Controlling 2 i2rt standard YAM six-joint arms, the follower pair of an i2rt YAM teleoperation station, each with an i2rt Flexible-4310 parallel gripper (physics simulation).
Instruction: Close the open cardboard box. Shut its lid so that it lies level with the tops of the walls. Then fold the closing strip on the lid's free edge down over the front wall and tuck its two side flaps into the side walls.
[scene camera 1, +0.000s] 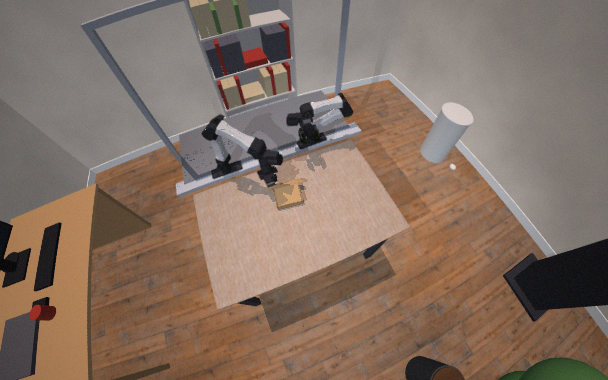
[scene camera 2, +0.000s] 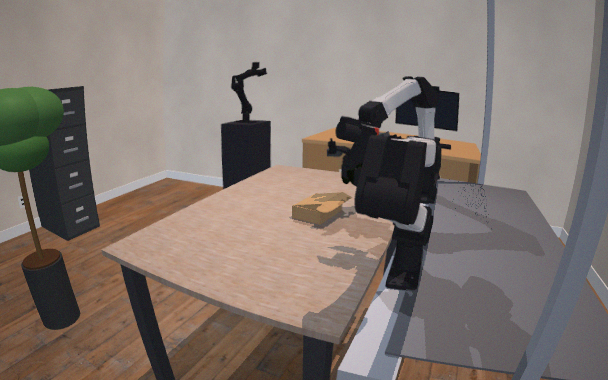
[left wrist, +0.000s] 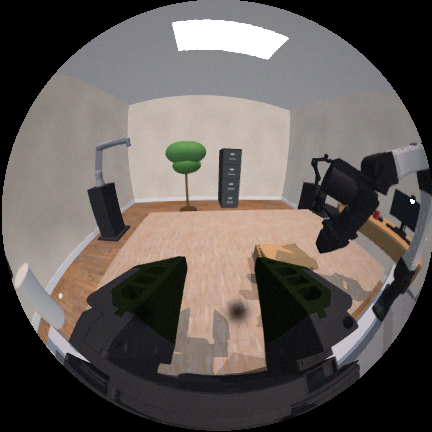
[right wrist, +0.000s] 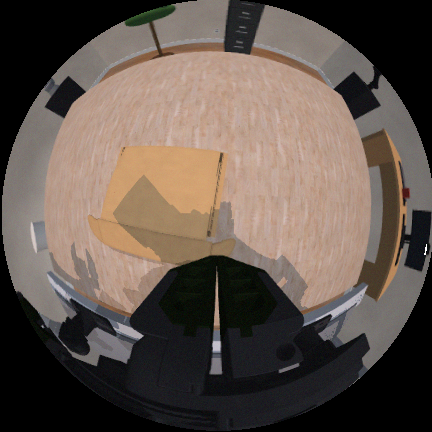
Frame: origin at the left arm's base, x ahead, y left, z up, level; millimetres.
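Seen in the pictures: left gripper, fingertip midpoint: (scene camera 1: 311, 142) (scene camera 2: 351, 170) (left wrist: 220, 262); right gripper, fingertip midpoint: (scene camera 2: 345, 183) (left wrist: 318, 250) (right wrist: 216, 260); left arm's base, origin of the base link: (scene camera 1: 311, 141) (scene camera 2: 405, 267) (right wrist: 90, 315); right arm's base, origin of the base link: (scene camera 1: 226, 170) (scene camera 2: 427, 195) (right wrist: 301, 332).
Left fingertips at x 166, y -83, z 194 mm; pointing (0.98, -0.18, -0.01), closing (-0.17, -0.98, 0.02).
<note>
Offsets run from my left fingertips to a thing's top centre. "pt": to the spot under its first point. Level surfaces: height alone.
The cardboard box {dx +140, dy -222, dz -151 mm} (scene camera 1: 289, 197) (scene camera 2: 316, 211) (left wrist: 287, 254) (right wrist: 162, 185) stands on the table, its lid down over the walls and about level with their tops. The closing strip {dx +90, dy -212, dz -151 mm} (right wrist: 150, 242) sticks out from the lid's edge on the arms' side, not folded down. Its side flaps stick out at the strip's two ends; one flap {pt dx +84, dy -300, dz -163 mm} (right wrist: 223, 247) is close to my right fingertips. My right gripper (scene camera 1: 270, 184) (right wrist: 216, 260) is shut and empty, pointing down by that strip end. Whether it touches the strip I cannot tell. My left gripper (left wrist: 220, 262) is open and empty, held back near the mounting rail.
The table {dz -216 mm} (scene camera 1: 300, 240) (scene camera 2: 225, 240) carries the box near its arm-side edge. The mounting rail (scene camera 1: 192, 188) runs along that edge. In scene camera 2 the left arm hides the right gripper's fingertips. Frame posts and a bookshelf (scene camera 1: 294, 55) stand behind the arms.
</note>
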